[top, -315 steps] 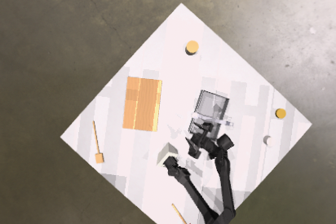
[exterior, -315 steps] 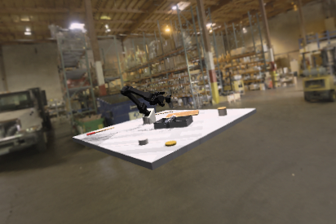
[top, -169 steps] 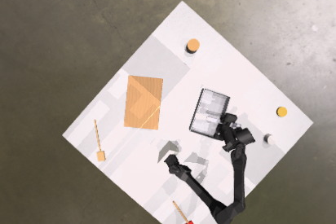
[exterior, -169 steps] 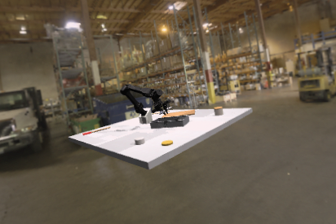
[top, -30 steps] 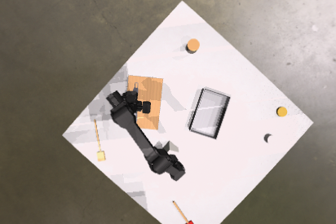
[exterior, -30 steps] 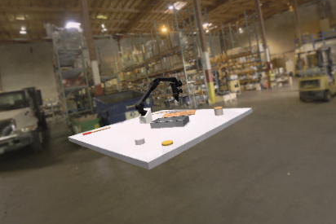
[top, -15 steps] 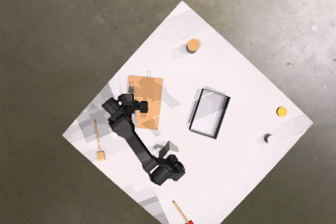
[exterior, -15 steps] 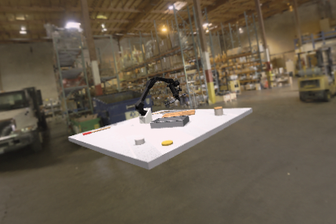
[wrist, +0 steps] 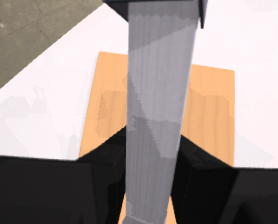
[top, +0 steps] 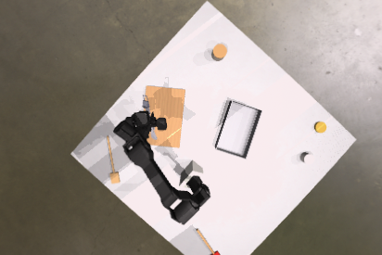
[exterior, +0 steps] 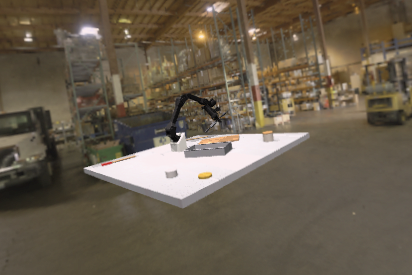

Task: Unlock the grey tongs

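Right now my gripper tip is 10 mm past the wooden board, 50 mm to the left of it and 160 mm above it. Round my gripper tip: red-handled tool: 490 mm behind, 830 mm to the right, 160 mm below; then roasting tin: 220 mm ahead, 450 mm to the right, 140 mm below.
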